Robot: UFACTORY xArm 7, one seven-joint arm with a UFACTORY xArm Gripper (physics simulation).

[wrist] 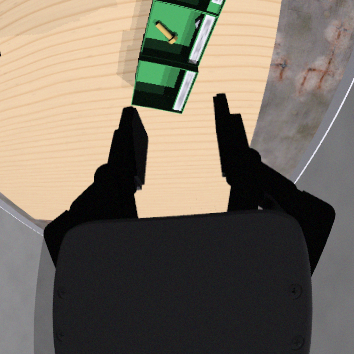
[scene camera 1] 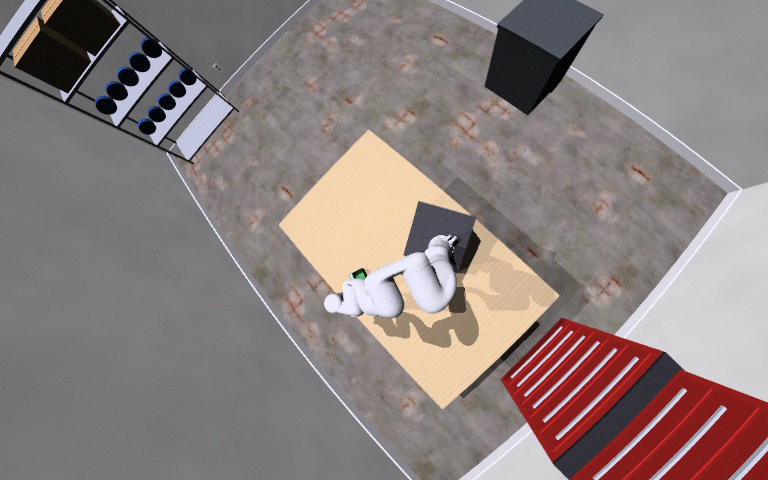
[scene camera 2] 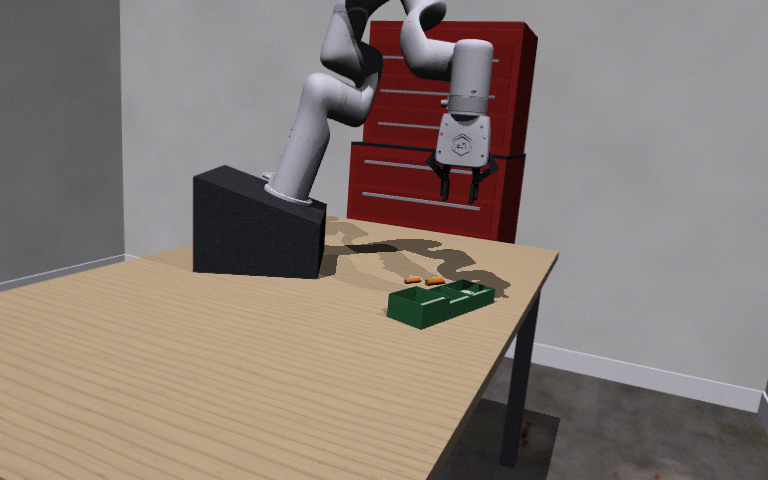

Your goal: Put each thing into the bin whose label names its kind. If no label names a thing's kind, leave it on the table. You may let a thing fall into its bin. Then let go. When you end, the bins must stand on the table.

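Places are measured from the arm's base along level axes (x left, y back, z up), in millimetres.
Pixels of known places: gripper, between the fingertips: [wrist: 177, 115] [scene camera 2: 458, 201]; arm's base, origin of its link: [scene camera 2: 287, 196].
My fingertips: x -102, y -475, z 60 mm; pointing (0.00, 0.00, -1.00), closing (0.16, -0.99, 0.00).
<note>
Ahead of a thing's pixels: the offset from my fingertips to its middle. Level surfaces: height alone.
A green bin block @[dy -1, dx -25, dz -195 mm] [scene camera 1: 358, 274] [scene camera 2: 404, 310] [wrist: 155, 75] with three compartments stands on the table. White labels are on its side; their text is not readable here. A white domino @[dy -13, dx +66, dz -208 mm] [scene camera 2: 467, 292] lies in the compartment at the far right in scene camera 2. A small tan rod @[dy +16, dx -27, dz -206 mm] [wrist: 166, 32] lies in the middle compartment. Two orange cylinders @[dy +123, dx +111, dz -213 mm] [scene camera 2: 412, 280] @[dy +75, dx +133, dz -211 mm] [scene camera 2: 434, 281] lie on the table behind the bins. My gripper [scene camera 2: 458, 200] [wrist: 177, 115] is partly open and empty, high above the table, pointing down. The arm hides it in scene camera 1.
The dark base block [scene camera 1: 433, 223] [scene camera 2: 254, 232] carries the arm on the wooden table @[dz -218 mm] [scene camera 1: 351, 186] [scene camera 2: 198, 362]. A red drawer cabinet [scene camera 1: 589, 373] [scene camera 2: 430, 212] stands beyond the table. The bins stand near a table edge.
</note>
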